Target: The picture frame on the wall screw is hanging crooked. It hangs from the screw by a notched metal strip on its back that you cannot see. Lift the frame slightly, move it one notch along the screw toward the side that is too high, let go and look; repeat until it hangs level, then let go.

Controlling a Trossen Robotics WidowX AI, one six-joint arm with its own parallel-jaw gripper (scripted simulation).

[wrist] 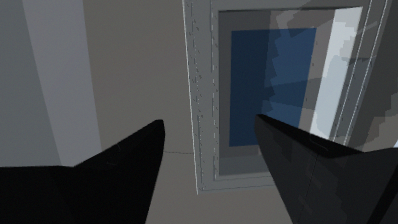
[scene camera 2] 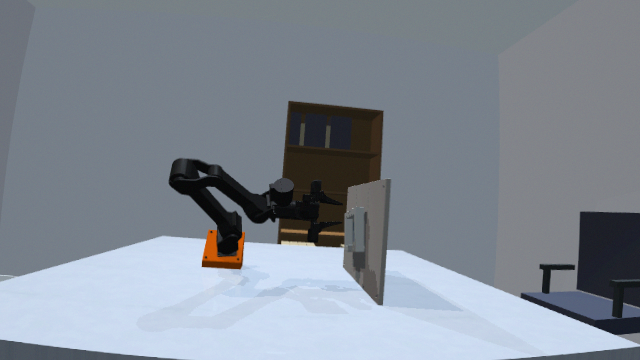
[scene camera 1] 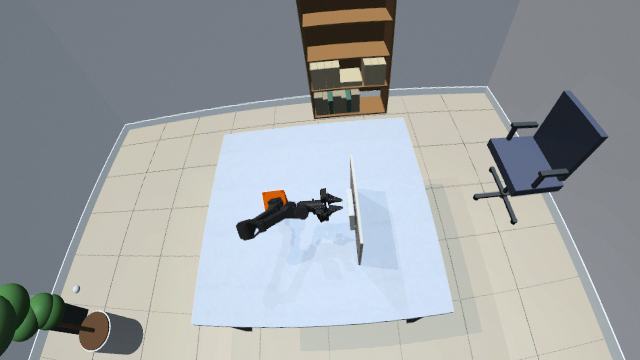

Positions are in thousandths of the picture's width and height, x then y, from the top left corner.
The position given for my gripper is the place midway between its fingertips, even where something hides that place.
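My gripper (scene camera 2: 535, 593) (wrist: 526, 556) visible. Picture frame (scene camera 2: 554, 610) (wrist: 778, 319), visible. Wall panel (scene camera 2: 576, 749) (wrist: 348, 283), likewise.
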